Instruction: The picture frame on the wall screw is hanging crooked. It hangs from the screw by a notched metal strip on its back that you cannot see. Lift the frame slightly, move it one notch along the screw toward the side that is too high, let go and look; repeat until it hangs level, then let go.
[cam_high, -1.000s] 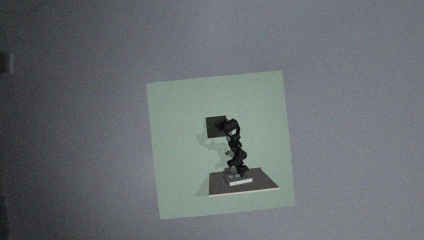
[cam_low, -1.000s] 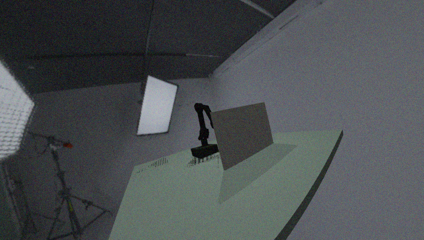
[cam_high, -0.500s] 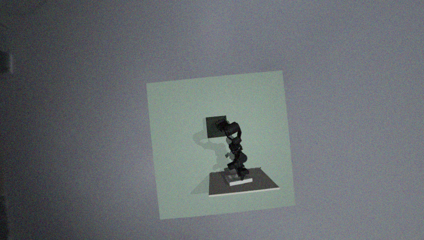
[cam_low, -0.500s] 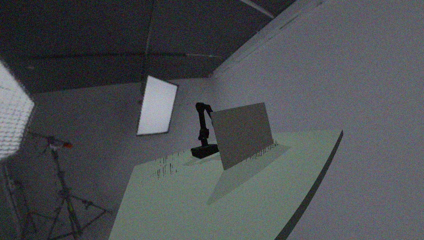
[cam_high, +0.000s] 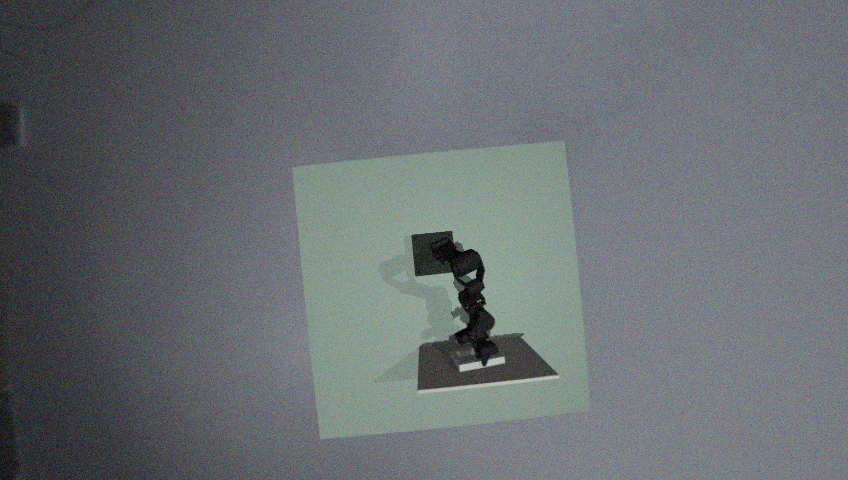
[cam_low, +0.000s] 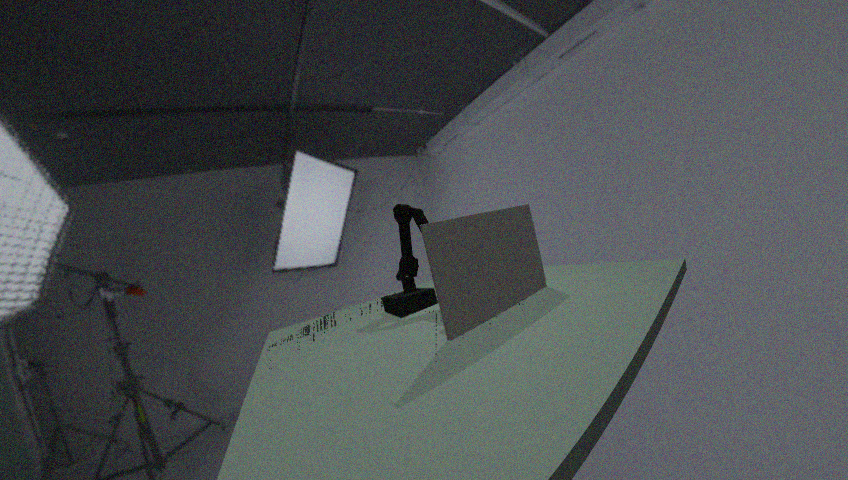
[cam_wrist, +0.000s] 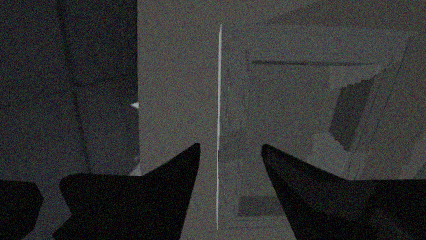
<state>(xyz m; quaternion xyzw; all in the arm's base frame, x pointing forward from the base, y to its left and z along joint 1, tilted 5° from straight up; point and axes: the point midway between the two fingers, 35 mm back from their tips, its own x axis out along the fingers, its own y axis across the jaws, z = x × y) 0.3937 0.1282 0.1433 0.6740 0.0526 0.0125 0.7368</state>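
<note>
The wall board is 20 mm ahead of my gripper tip and 70 mm below it.
</note>
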